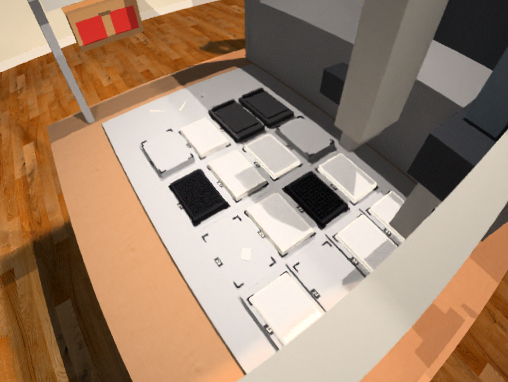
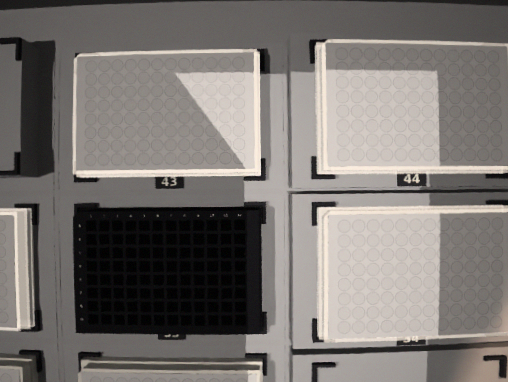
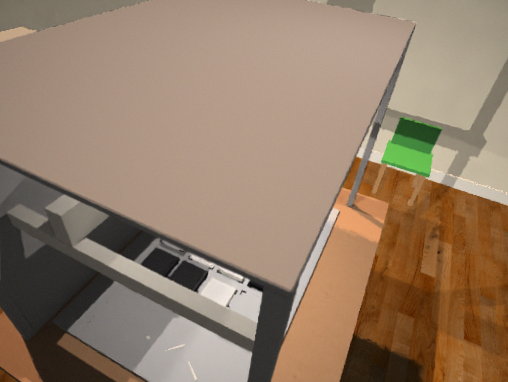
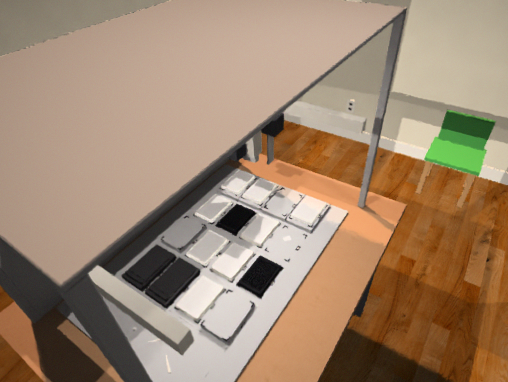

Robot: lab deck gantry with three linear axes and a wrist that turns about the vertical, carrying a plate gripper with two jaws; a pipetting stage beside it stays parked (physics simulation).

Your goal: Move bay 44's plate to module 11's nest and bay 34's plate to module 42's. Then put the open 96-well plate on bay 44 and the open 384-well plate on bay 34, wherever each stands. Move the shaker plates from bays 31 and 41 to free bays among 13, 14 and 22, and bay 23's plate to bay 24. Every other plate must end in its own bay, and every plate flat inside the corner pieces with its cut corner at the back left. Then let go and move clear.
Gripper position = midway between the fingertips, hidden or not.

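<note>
There is my gripper (image 1: 413,216), and there is a grey wall (image 1: 295,49). A bay 24 appears both at (image 1: 324,268) and at (image 4: 281,203). I can also see a canopy (image 4: 114,122).
</note>
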